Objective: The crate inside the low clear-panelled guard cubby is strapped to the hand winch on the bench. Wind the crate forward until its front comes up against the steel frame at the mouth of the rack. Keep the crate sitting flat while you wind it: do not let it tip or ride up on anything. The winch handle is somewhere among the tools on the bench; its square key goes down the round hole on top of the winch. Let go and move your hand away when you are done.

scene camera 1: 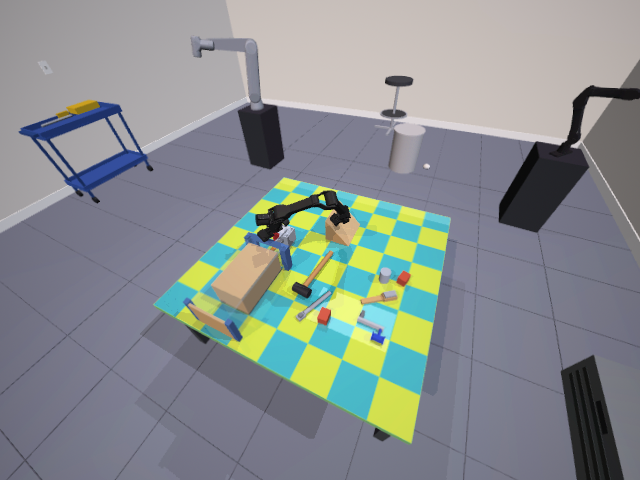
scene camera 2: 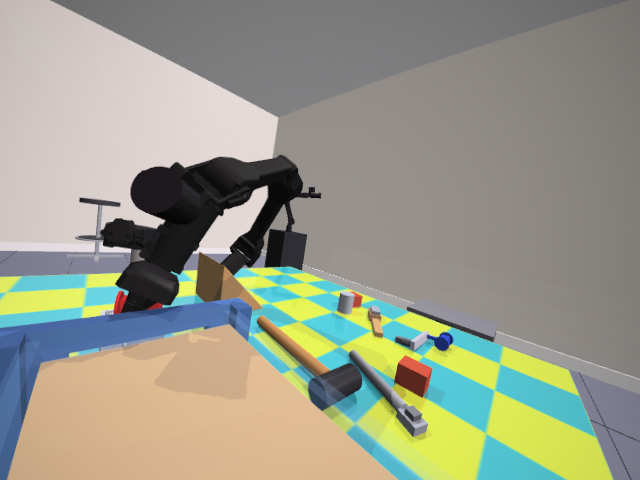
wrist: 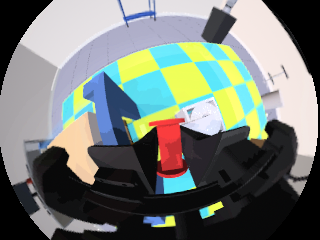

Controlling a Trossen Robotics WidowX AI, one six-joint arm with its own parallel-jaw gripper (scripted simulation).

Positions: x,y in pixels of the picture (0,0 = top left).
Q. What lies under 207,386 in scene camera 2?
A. A frame.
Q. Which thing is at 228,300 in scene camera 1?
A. A frame.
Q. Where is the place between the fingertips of my gripper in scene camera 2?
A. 123,318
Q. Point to a frame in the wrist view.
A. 78,130
